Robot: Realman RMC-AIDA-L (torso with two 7-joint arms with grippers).
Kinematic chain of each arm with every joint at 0, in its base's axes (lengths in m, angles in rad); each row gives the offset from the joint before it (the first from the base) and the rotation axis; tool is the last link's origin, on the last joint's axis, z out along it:
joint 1: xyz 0 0 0.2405 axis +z
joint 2: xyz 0 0 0 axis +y
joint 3: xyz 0 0 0.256 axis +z
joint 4: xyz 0 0 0 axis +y
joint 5: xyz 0 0 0.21 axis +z
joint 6: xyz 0 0 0 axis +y
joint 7: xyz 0 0 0.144 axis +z
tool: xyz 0 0 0
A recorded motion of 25 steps. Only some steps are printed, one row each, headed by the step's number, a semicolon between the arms.
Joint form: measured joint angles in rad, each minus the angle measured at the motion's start. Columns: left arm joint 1, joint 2, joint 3, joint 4, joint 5, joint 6, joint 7; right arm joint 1, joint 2, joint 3, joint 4, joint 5, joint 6, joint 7.
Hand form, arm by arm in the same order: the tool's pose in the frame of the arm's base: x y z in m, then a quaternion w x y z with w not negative. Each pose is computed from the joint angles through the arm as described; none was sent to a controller.
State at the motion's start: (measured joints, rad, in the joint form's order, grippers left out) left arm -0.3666 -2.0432 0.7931 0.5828 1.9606 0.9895 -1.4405; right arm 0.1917 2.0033 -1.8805 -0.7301 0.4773 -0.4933 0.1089
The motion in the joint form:
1: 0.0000 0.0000 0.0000 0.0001 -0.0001 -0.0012 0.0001; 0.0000 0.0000 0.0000 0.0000 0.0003 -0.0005 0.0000
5: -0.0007 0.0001 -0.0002 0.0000 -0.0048 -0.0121 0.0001; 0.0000 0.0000 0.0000 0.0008 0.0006 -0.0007 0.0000
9: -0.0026 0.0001 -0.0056 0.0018 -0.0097 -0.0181 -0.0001; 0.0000 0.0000 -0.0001 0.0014 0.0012 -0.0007 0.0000
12: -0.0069 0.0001 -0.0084 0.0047 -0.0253 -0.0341 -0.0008; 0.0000 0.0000 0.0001 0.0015 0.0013 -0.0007 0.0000
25: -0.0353 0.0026 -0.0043 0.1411 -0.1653 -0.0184 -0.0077; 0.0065 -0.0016 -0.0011 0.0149 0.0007 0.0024 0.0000
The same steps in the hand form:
1: -0.3780 0.3211 0.0078 0.33825 -0.85734 -0.37737 -0.09027; 0.3435 0.3382 -0.0026 0.58799 -0.69181 0.36126 0.21250
5: -0.3787 0.3224 0.0088 0.34347 -0.85489 -0.37834 -0.08976; 0.3437 0.3380 -0.0026 0.58807 -0.69169 0.36148 0.21227
9: -0.3786 0.3242 0.0107 0.34889 -0.85219 -0.37896 -0.09189; 0.3439 0.3380 -0.0026 0.58812 -0.69154 0.36181 0.21211
12: -0.3779 0.3284 0.0137 0.35947 -0.84702 -0.37962 -0.09611; 0.3440 0.3380 -0.0026 0.58819 -0.69143 0.36188 0.21211
25: -0.3401 0.3667 0.0533 0.41108 -0.83544 -0.32512 -0.16541; 0.3464 0.3381 -0.0032 0.58762 -0.69325 0.36275 0.20621

